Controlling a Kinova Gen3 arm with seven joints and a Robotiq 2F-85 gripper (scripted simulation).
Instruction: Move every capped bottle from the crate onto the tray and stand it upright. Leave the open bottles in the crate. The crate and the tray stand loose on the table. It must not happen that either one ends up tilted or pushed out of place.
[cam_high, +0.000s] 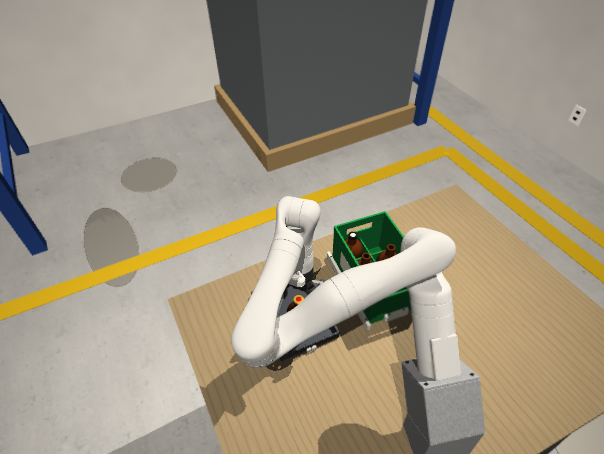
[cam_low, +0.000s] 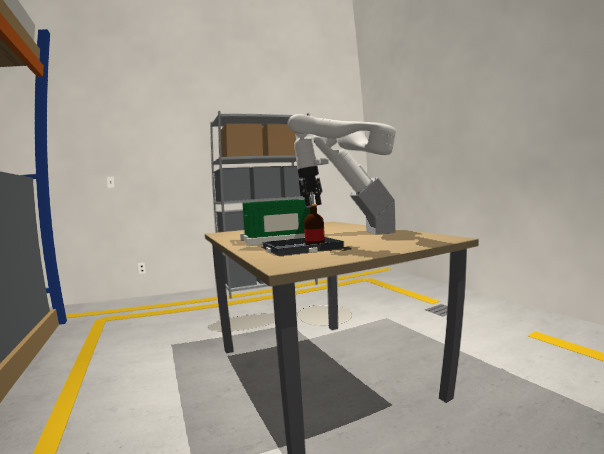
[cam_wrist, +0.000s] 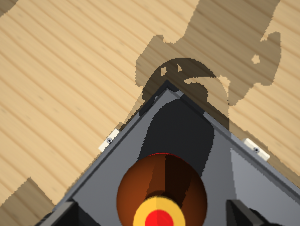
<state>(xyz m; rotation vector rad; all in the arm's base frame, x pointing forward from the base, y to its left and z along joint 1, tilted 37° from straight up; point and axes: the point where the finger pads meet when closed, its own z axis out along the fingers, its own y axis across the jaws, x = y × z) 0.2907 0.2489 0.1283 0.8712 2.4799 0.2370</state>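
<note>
The brown bottle lies 7 cm below my hand. The rest, counted from my hand: green crate (28 cm to the right, 10 cm ahead, 8 cm below); grey tray (15 cm below, 6 cm ahead, 1 cm to the left).
</note>
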